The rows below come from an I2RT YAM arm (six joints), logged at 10 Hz.
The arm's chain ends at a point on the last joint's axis. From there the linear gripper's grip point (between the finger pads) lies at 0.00 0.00 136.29 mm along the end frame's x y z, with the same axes.
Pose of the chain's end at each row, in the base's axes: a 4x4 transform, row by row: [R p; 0 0 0 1], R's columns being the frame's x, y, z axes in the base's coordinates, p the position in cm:
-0.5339 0.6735 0.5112 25.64; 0.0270 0.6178 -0.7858 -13.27; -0.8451 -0.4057 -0.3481 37.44; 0 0 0 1
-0.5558 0.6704 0.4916 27.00; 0.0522 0.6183 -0.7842 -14.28; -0.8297 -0.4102 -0.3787 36.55; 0 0 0 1
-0.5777 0.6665 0.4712 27.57; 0.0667 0.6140 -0.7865 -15.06; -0.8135 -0.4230 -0.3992 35.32; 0 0 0 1
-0.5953 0.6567 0.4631 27.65; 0.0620 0.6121 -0.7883 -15.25; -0.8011 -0.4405 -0.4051 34.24; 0 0 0 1
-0.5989 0.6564 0.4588 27.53; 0.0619 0.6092 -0.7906 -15.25; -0.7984 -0.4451 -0.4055 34.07; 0 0 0 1
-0.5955 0.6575 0.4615 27.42; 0.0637 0.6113 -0.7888 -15.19; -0.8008 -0.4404 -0.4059 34.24; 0 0 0 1
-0.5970 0.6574 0.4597 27.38; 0.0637 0.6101 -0.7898 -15.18; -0.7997 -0.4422 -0.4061 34.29; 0 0 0 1
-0.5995 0.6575 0.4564 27.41; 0.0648 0.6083 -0.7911 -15.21; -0.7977 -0.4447 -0.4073 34.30; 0 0 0 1
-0.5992 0.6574 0.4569 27.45; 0.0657 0.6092 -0.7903 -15.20; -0.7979 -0.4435 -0.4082 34.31; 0 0 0 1
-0.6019 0.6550 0.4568 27.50; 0.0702 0.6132 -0.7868 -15.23; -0.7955 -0.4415 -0.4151 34.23; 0 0 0 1
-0.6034 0.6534 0.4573 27.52; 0.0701 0.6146 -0.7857 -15.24; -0.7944 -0.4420 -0.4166 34.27; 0 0 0 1
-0.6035 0.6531 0.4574 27.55; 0.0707 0.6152 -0.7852 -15.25; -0.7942 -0.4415 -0.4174 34.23; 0 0 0 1
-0.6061 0.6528 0.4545 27.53; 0.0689 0.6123 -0.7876 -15.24; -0.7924 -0.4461 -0.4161 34.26; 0 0 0 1
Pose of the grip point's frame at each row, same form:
-0.5339 0.6735 0.5112 32.61; 0.0270 0.6178 -0.7858 -23.98; -0.8451 -0.4057 -0.3481 32.70; 0 0 0 1
-0.5558 0.6704 0.4916 33.70; 0.0522 0.6183 -0.7842 -24.97; -0.8297 -0.4102 -0.3787 31.39; 0 0 0 1
-0.5777 0.6665 0.4712 33.99; 0.0667 0.6140 -0.7865 -25.78; -0.8135 -0.4230 -0.3992 29.88; 0 0 0 1
-0.5953 0.6567 0.4631 33.96; 0.0620 0.6121 -0.7883 -25.99; -0.8011 -0.4405 -0.4051 28.72; 0 0 0 1
-0.5989 0.6564 0.4588 33.78; 0.0619 0.6092 -0.7906 -26.03; -0.7984 -0.4451 -0.4055 28.54; 0 0 0 1
-0.5955 0.6575 0.4615 33.71; 0.0637 0.6113 -0.7888 -25.94; -0.8008 -0.4404 -0.4059 28.71; 0 0 0 1
-0.5970 0.6574 0.4597 33.65; 0.0637 0.6101 -0.7898 -25.94; -0.7997 -0.4422 -0.4061 28.76; 0 0 0 1
-0.5995 0.6575 0.4564 33.63; 0.0648 0.6083 -0.7911 -25.99; -0.7977 -0.4447 -0.4073 28.75; 0 0 0 1
-0.5992 0.6574 0.4569 33.68; 0.0657 0.6092 -0.7903 -25.97; -0.7979 -0.4435 -0.4082 28.75; 0 0 0 1
-0.6019 0.6550 0.4568 33.73; 0.0702 0.6132 -0.7868 -25.95; -0.7955 -0.4415 -0.4151 28.57; 0 0 0 1
-0.6034 0.6534 0.4573 33.75; 0.0701 0.6146 -0.7857 -25.95; -0.7944 -0.4420 -0.4166 28.59; 0 0 0 1
-0.6035 0.6531 0.4574 33.78; 0.0707 0.6152 -0.7852 -25.95; -0.7942 -0.4415 -0.4174 28.54; 0 0 0 1
-0.6061 0.6528 0.4545 33.72; 0.0689 0.6123 -0.7876 -25.97; -0.7924 -0.4461 -0.4161 28.59; 0 0 0 1

